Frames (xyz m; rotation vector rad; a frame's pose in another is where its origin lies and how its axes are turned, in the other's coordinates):
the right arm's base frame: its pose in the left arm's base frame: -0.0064 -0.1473 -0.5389 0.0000 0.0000 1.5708
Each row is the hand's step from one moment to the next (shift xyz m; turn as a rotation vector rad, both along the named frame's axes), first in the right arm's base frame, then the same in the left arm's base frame.
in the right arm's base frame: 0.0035 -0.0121 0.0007 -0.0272 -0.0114 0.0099
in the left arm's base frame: 0.0121 0.0035 0.0007 0.0114 -0.0272 0.0099
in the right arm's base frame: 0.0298 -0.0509 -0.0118 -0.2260 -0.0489 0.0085
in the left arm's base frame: 0.0509 0.0298 -0.0118 0.0489 -0.2260 0.0085
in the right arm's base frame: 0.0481 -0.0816 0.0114 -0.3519 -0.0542 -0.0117
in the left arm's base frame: 0.0816 0.0481 0.0114 0.0542 -0.3519 -0.0117
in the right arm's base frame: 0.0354 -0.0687 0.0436 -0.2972 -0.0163 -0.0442
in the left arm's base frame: 0.0687 0.0354 0.0436 0.0163 -0.2972 -0.0442
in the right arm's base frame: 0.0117 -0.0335 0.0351 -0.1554 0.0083 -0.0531
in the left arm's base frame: 0.0335 0.0117 0.0351 -0.0083 -0.1554 -0.0531
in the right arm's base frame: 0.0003 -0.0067 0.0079 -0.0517 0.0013 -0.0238
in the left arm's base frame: 0.0067 0.0003 0.0079 -0.0013 -0.0517 -0.0238
